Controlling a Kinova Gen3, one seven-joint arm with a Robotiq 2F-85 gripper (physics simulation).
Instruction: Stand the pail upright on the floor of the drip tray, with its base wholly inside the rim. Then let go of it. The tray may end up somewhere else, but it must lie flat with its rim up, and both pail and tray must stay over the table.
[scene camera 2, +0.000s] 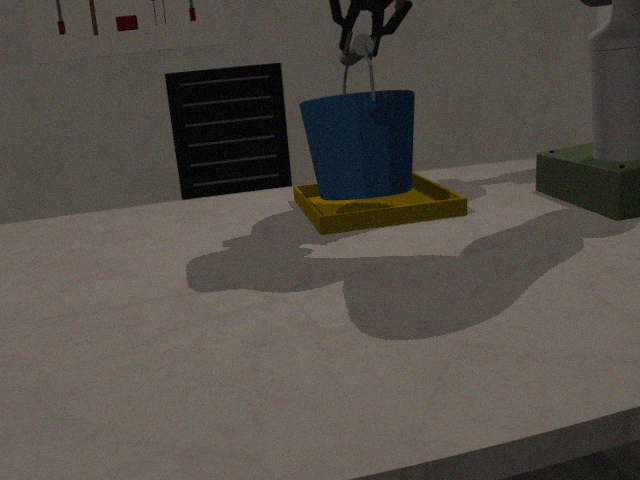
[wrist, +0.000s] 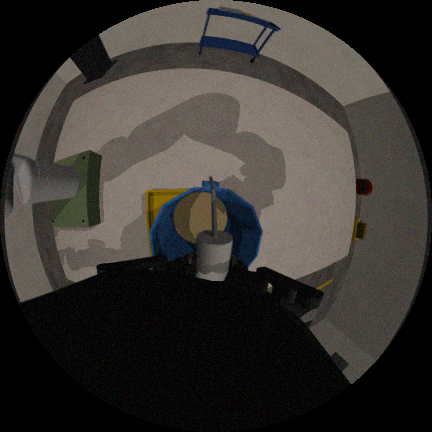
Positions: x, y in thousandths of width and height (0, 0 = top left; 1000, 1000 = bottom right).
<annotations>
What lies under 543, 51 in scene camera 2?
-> My gripper.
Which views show the yellow drip tray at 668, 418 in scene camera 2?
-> Scene camera 2 and the wrist view: all of them.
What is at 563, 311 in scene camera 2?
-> A blue pail.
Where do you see my gripper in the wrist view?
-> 494, 605
</annotations>
